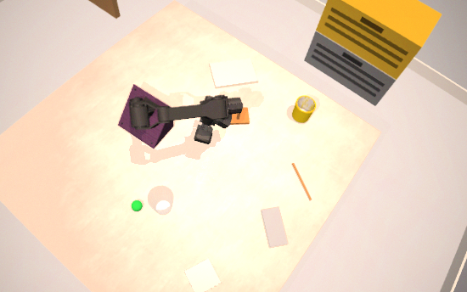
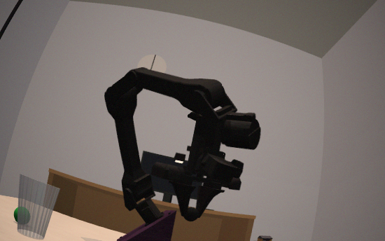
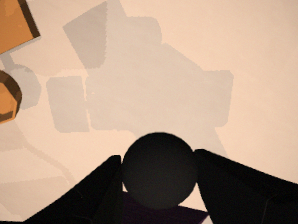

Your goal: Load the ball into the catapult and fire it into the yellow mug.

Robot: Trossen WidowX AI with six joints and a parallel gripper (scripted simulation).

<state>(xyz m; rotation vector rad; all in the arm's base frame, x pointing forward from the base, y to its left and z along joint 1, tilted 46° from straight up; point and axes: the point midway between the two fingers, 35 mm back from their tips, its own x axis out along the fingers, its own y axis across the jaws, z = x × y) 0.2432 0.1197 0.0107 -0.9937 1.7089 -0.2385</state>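
My gripper tip is now 3 cm past the orange catapult, 17 cm to the right of it and 8 cm above it. Round my gripper tip: green ball: 38 cm to the right, 11 cm below; black ball: 1 cm above; clear glass: 8 cm ahead, 32 cm to the right, 10 cm below.
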